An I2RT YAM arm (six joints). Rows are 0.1 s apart.
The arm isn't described. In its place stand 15 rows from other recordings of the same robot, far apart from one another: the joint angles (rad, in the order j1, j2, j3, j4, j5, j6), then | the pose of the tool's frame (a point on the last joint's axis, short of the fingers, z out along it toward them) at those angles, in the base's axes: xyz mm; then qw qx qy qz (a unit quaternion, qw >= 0).
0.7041, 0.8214, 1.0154, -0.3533, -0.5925, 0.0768 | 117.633 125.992 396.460 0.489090 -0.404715 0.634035 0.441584
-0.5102, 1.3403, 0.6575, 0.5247, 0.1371, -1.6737 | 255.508 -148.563 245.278 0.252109 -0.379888 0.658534 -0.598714
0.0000, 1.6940, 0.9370, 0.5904, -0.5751, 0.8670 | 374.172 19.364 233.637 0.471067 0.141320 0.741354 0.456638
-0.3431, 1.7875, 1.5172, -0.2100, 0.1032, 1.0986 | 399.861 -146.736 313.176 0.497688 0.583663 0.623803 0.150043
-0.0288, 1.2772, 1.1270, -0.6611, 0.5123, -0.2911 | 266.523 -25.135 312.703 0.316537 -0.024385 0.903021 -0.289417
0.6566, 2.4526, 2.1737, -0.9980, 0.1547, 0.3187 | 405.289 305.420 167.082 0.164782 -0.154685 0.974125 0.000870
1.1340, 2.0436, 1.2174, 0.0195, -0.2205, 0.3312 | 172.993 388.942 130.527 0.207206 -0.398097 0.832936 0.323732
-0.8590, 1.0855, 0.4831, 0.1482, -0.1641, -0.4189 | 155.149 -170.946 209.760 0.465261 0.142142 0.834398 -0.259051
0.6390, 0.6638, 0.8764, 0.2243, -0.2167, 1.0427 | 105.750 88.107 432.522 0.515922 0.017672 0.541359 0.663658
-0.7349, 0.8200, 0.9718, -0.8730, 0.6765, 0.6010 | 95.914 -116.727 335.692 0.367686 0.639723 0.590076 -0.327676
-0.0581, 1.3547, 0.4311, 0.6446, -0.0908, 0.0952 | 263.945 -12.119 181.941 0.600520 0.033849 0.797486 0.047389
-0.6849, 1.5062, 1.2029, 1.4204, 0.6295, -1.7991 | 218.885 -205.847 453.415 0.233278 0.142963 0.341011 -0.899364
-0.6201, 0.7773, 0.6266, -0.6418, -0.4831, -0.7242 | 137.489 -77.855 246.052 0.426067 -0.137372 0.892433 -0.056201
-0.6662, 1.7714, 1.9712, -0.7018, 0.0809, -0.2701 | 310.174 -247.483 426.958 0.438447 0.189380 0.839010 -0.260693
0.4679, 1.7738, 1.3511, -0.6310, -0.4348, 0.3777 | 326.876 181.982 233.903 0.142115 -0.097652 0.940560 0.292600
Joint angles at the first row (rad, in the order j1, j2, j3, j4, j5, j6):
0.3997 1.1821 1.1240 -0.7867 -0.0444 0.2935
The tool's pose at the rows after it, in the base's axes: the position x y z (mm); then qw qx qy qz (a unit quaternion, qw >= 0):
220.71 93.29 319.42 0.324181 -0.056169 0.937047 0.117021
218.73 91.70 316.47 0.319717 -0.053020 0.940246 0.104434
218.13 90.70 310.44 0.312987 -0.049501 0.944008 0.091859
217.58 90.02 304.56 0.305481 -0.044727 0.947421 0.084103
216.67 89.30 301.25 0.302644 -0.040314 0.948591 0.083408
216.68 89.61 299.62 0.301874 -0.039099 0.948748 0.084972
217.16 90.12 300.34 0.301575 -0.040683 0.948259 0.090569
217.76 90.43 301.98 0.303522 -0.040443 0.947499 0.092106
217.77 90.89 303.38 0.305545 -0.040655 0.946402 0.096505
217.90 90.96 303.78 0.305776 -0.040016 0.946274 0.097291
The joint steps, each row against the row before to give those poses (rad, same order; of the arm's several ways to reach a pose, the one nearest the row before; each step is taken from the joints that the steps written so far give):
-0.0005 0.0022 -0.0007 -0.0194 0.0398 -0.0123
0.0004 -0.0047 -0.0096 -0.0129 0.0221 -0.0005
0.0002 0.0009 -0.0177 -0.0037 0.0207 0.0012
0.0001 0.0013 -0.0173 -0.0018 0.0123 0.0068
-0.0011 -0.0036 -0.0138 0.0038 0.0016 0.0080
0.0009 -0.0001 -0.0065 0.0058 -0.0020 0.0042
-0.0005 0.0015 0.0030 0.0020 -0.0115 -0.0002
0.0000 0.0016 0.0062 0.0003 -0.0014 0.0008
0.0009 -0.0013 0.0030 0.0028 -0.0061 0.0022
-0.0001 0.0004 0.0016 -0.0001 -0.0009 0.0016

